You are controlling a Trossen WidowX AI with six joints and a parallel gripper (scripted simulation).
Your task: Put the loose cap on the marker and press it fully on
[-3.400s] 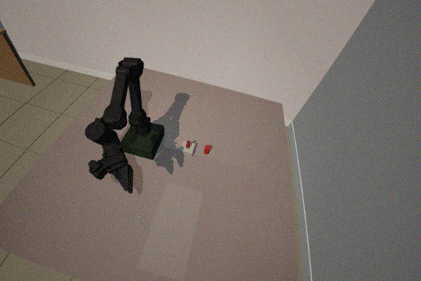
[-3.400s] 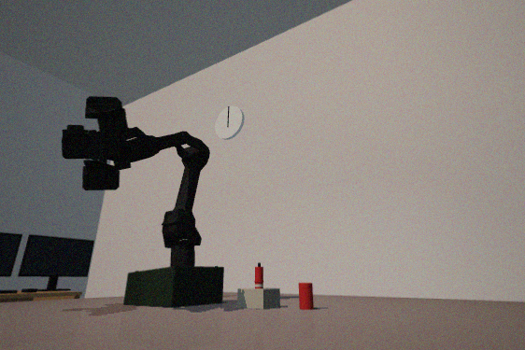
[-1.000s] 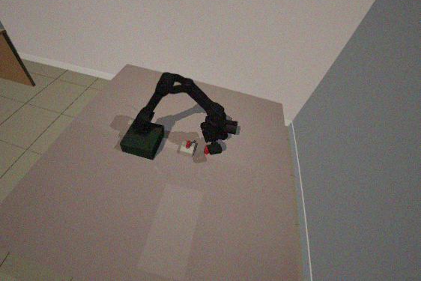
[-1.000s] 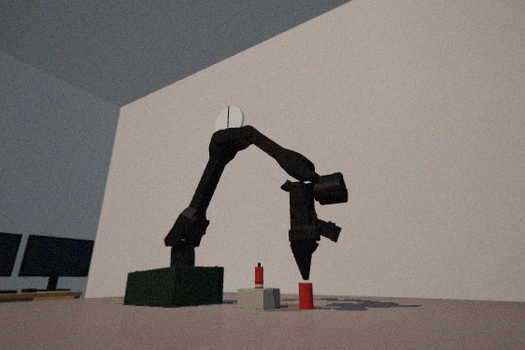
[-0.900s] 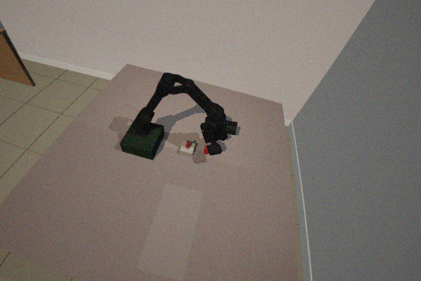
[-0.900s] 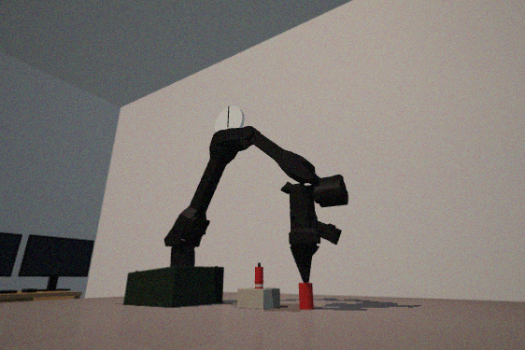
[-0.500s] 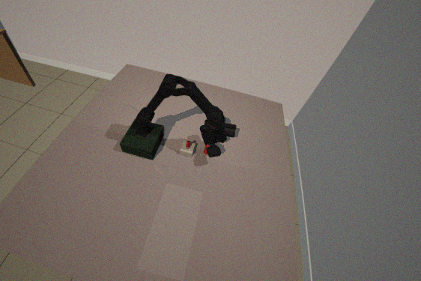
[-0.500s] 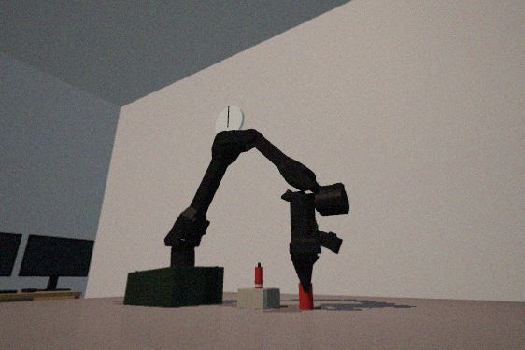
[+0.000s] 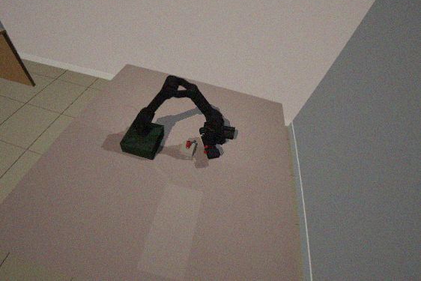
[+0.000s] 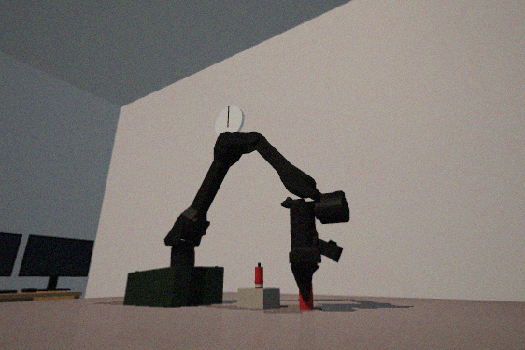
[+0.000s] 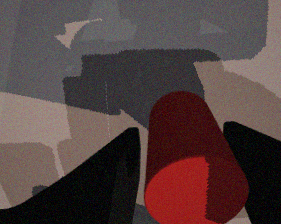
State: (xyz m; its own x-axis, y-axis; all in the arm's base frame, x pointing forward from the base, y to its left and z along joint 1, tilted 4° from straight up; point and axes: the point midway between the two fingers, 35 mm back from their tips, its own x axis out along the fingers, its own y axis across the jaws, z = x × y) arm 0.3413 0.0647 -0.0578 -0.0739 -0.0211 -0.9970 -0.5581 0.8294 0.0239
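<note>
Right now my gripper tip is 10 cm past the red marker, 3 cm to the left of it and 5 cm below it. The rest, counted from my gripper tip: red cap 1 cm above; pale holder block 10 cm behind, 3 cm to the right.
</note>
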